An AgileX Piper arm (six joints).
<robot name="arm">
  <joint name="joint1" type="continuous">
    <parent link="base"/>
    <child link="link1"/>
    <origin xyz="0 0 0.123" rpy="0 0 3.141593"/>
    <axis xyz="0 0 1"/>
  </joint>
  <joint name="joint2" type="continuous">
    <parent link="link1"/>
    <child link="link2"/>
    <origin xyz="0 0 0" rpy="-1.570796 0 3.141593"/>
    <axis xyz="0 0 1"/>
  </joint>
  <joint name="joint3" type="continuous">
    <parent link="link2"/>
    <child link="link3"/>
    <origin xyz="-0.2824 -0.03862 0" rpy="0 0 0"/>
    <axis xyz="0 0 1"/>
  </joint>
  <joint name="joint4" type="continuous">
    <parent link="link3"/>
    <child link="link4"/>
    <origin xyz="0.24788 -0.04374 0" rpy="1.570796 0 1.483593"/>
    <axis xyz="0 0 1"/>
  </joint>
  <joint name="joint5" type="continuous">
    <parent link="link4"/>
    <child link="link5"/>
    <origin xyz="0 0 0" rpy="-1.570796 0 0"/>
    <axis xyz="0 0 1"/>
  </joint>
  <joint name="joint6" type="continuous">
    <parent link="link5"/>
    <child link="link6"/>
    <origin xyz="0 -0.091 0" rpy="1.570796 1.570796 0"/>
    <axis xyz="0 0 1"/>
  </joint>
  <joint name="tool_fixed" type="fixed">
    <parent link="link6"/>
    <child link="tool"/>
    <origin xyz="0 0 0" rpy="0 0 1.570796"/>
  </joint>
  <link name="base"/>
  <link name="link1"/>
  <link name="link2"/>
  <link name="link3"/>
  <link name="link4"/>
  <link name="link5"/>
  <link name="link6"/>
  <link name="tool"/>
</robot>
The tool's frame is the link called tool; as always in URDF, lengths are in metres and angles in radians. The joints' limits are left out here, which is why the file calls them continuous.
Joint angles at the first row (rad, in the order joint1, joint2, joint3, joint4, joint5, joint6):
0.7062, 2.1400, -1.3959, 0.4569, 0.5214, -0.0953
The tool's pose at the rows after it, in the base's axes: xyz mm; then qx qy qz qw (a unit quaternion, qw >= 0):
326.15, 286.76, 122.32, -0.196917, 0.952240, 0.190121, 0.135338
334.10, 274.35, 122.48, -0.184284, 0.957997, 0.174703, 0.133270
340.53, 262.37, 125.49, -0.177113, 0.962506, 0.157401, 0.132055
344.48, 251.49, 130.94, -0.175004, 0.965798, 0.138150, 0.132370
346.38, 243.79, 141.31, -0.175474, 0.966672, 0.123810, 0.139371
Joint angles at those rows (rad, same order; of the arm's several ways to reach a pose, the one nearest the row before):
0.6774, 2.1432, -1.3976, 0.4280, 0.5279, -0.0603
0.6473, 2.1403, -1.3980, 0.3769, 0.5458, -0.0198
0.6207, 2.1306, -1.3994, 0.3184, 0.5707, 0.0188
0.6005, 2.1134, -1.3977, 0.2535, 0.5982, 0.0568
0.5887, 2.0855, -1.3965, 0.1978, 0.6204, 0.0887

